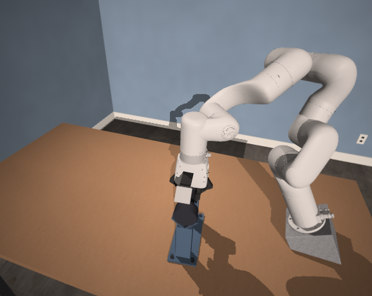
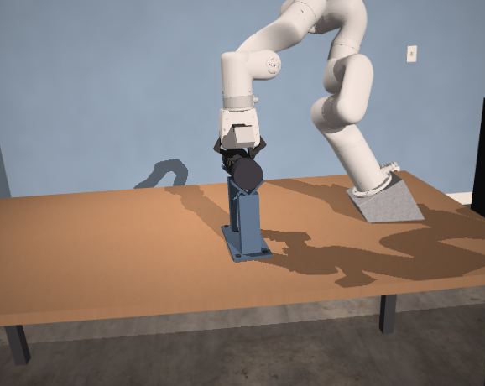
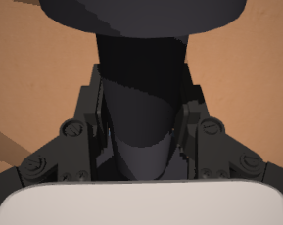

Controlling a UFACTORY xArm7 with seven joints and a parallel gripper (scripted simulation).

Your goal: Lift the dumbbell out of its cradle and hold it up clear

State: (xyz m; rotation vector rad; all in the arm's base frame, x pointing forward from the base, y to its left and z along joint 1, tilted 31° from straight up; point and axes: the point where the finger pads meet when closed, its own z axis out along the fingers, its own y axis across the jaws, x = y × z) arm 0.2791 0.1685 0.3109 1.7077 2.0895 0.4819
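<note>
Right now the dark dumbbell is right at my hand. From my hand the other things lie so: blue cradle 120 mm below.
</note>
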